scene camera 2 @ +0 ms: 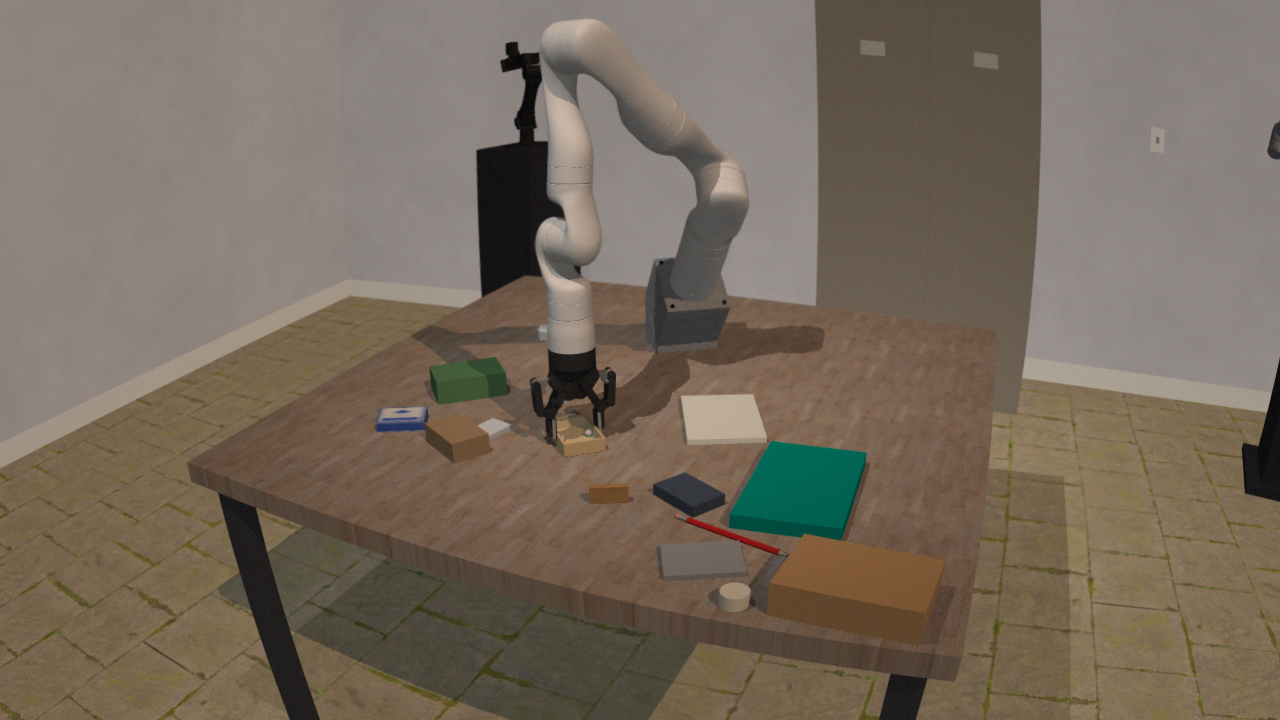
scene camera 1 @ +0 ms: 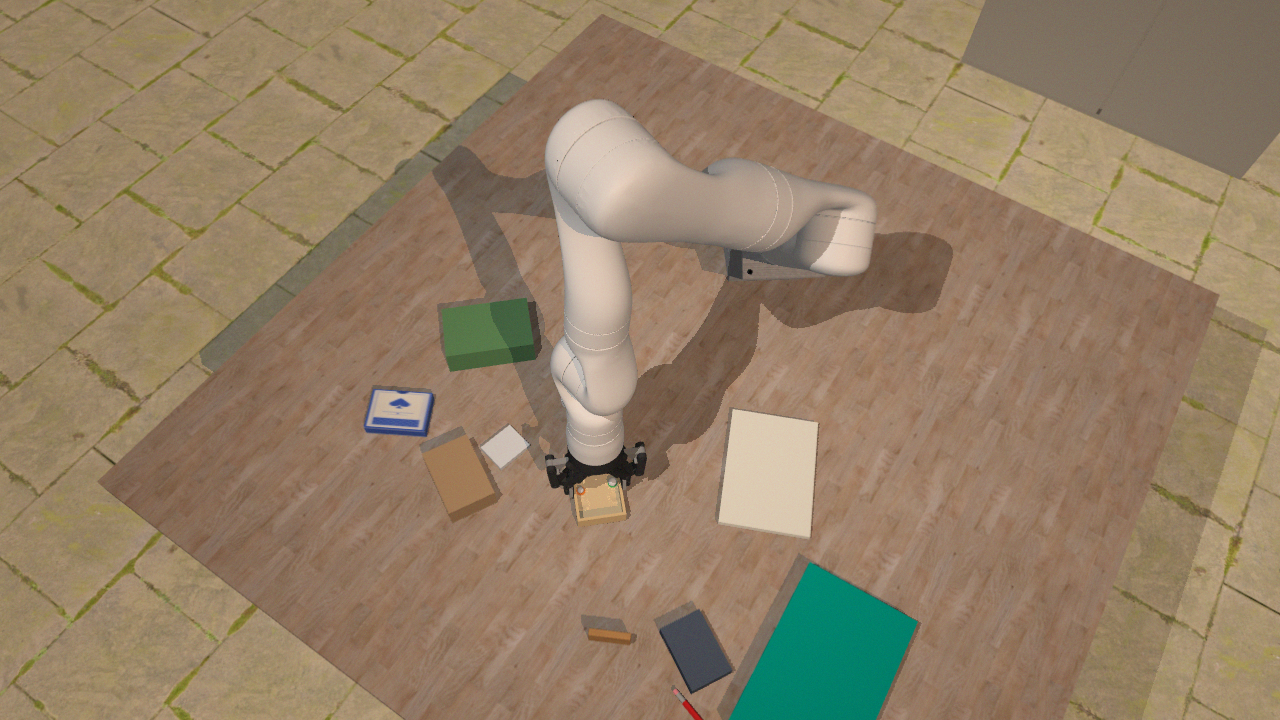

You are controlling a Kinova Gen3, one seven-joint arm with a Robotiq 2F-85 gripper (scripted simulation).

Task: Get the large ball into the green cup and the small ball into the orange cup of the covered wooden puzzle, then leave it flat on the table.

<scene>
In view: my gripper [scene camera 2: 575, 434], a wooden puzzle box [scene camera 1: 600, 497], a brown block [scene camera 1: 458, 474], a green box [scene camera 1: 496, 333], a cream slab [scene camera 1: 768, 483], a dark block [scene camera 1: 691, 643] and a teal slab [scene camera 1: 835, 645].
The wooden puzzle box is seen too in scene camera 2 [scene camera 2: 576, 435]. The brown block also shows in scene camera 2 [scene camera 2: 457, 438]. The green box also shows in scene camera 2 [scene camera 2: 483, 378].
</scene>
